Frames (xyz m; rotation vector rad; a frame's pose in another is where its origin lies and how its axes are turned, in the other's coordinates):
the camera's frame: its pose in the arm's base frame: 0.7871 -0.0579 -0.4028 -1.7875 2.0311 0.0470
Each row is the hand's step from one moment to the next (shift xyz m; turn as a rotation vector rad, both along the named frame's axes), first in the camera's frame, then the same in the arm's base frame.
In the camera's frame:
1: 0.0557 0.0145 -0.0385 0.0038 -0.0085 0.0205
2: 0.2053 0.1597 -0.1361 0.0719 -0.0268 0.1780
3: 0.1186 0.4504 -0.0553 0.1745 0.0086 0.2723
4: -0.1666 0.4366 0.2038 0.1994 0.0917 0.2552
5: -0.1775 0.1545 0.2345 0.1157 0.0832 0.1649
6: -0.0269 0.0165 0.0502 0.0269 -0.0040 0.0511
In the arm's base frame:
1: -0.0293 -0.0615 0.0123 0.0139 0.0012 -0.0177
2: -0.2076 -0.2071 0.0133 0.0726 -0.0179 -0.1788
3: -0.4542 -0.0526 -0.1044 0.0590 -0.0796 -0.3080
4: -0.3434 0.2913 -0.2391 -0.0270 -0.0942 -0.3220
5: -0.0648 0.2635 -0.1916 -0.0393 -0.0445 -0.2097
6: 0.0011 0.0432 -0.0406 0.0169 -0.0104 -0.0544

